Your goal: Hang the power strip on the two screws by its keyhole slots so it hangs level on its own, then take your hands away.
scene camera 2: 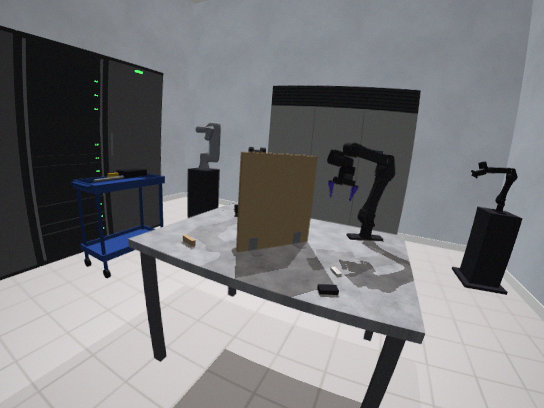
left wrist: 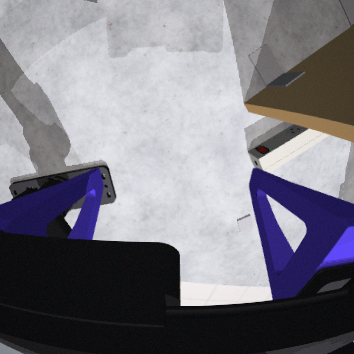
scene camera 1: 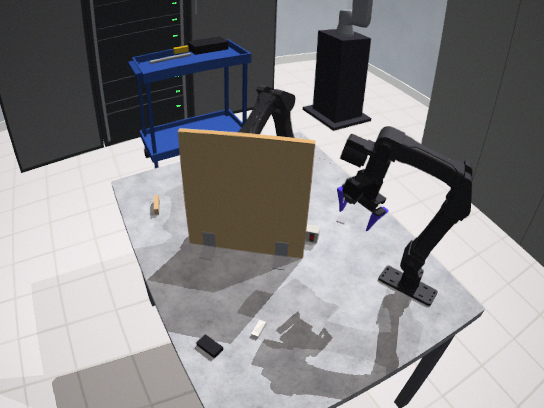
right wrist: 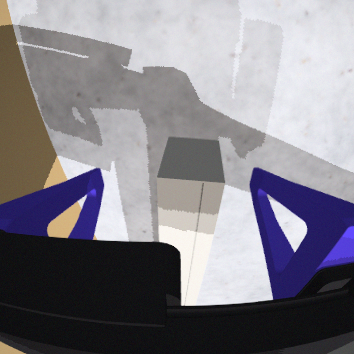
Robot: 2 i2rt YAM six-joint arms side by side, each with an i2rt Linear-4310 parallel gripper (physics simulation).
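Frame: origin at the left arm's base, x up, y right, z ahead, level; centimetres.
Seen in the pictures: left gripper, fingertip midpoint: [scene camera 2: 340, 199] [left wrist: 175, 176] [scene camera 1: 353, 220]; right gripper, fingertip midpoint: [right wrist: 176, 175]; left arm's base, link origin: [scene camera 2: 364, 237] [scene camera 1: 408, 286].
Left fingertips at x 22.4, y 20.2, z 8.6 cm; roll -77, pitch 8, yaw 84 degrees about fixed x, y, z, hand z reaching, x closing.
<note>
Offsets run from my left fingertips to a thing's top centre.
The power strip @[dx -17.8, dy +28.2, dz -2.9 cm] [scene camera 1: 313, 234] [left wrist: 287, 148] [right wrist: 187, 200] lies on the table behind the upright tan board @[dx +19.6, dy +30.7, dz +9.9 cm] [scene camera 1: 250, 195] [scene camera 2: 277, 200] [left wrist: 310, 95] [right wrist: 20, 110]. Its end with the red switch sticks out past the board's edge in scene camera 1. The screws and the keyhole slots do not show. My left gripper [scene camera 1: 355, 219] [scene camera 2: 340, 198] [left wrist: 175, 176] is open and empty, above the table beside the board and apart from the strip's switch end. My right gripper [right wrist: 176, 175] is open above the strip's other end, which shows between its fingers. The board hides it in both scene views.
Two grey brackets stand at the board's foot. A black block @[dx -20.8, dy +13.3, dz +45.8 cm] [scene camera 1: 209, 345] [scene camera 2: 328, 289] and a small white block @[dx -21.3, dy +7.1, dz +32.4 cm] [scene camera 1: 258, 329] [scene camera 2: 336, 271] lie on the board's near side. A small orange block @[dx -19.6, dy +69.3, dz +15.1 cm] [scene camera 1: 156, 205] [scene camera 2: 189, 241] lies near the table's left edge. A blue cart [scene camera 1: 190, 68] stands beyond the table.
</note>
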